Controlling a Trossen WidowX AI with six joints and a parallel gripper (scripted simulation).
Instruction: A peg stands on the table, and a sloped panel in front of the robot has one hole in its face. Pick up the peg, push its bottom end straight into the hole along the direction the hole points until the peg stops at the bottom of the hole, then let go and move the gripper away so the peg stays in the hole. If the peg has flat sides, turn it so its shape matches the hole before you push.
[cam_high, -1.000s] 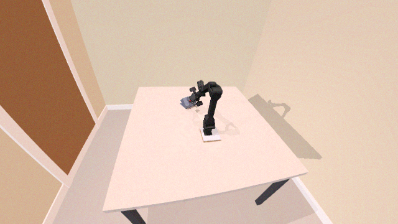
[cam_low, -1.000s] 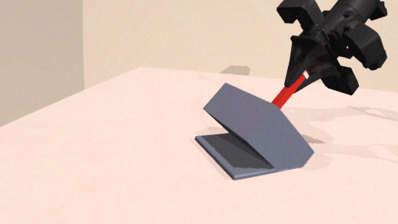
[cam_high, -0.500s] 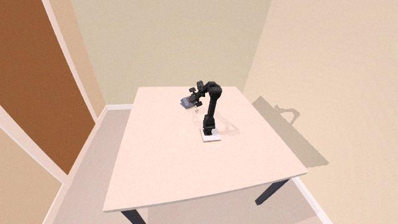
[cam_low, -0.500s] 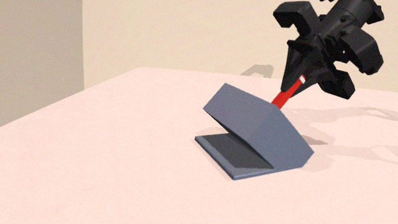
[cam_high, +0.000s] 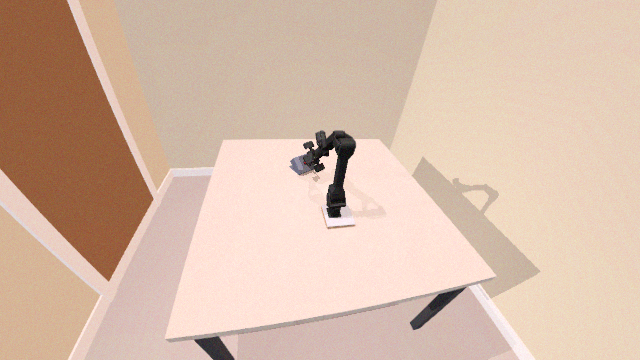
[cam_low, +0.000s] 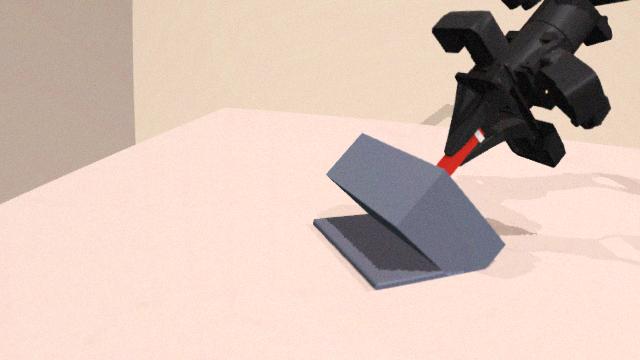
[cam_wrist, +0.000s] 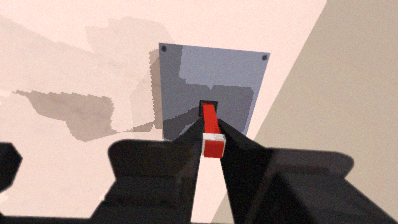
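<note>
Now: the sloped grey-blue panel 3 cm ahead of my gripper tip, 2 cm to the left of it and 4 cm below it. From my gripper tip the other things lie so: red peg 1 cm behind, 1 cm above; thin grey base plate 5 cm ahead, 3 cm to the left, 8 cm below.
</note>
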